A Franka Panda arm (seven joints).
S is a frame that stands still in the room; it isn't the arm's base.
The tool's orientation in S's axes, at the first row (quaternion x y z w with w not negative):
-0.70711 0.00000 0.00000 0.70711
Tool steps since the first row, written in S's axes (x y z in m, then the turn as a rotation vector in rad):
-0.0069 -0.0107 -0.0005 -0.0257 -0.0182 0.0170
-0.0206 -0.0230 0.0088 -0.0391 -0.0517 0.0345
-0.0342 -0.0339 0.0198 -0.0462 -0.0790 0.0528
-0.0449 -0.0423 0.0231 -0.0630 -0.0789 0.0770
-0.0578 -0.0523 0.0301 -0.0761 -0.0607 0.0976
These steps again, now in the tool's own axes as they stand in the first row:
-0.0069 0.0005 -0.0107 -0.0257 -0.0170 -0.0182
-0.0206 -0.0088 -0.0230 -0.0391 -0.0345 -0.0517
-0.0342 -0.0198 -0.0339 -0.0462 -0.0528 -0.0790
-0.0449 -0.0231 -0.0423 -0.0630 -0.0770 -0.0789
-0.0578 -0.0301 -0.0523 -0.0761 -0.0976 -0.0607

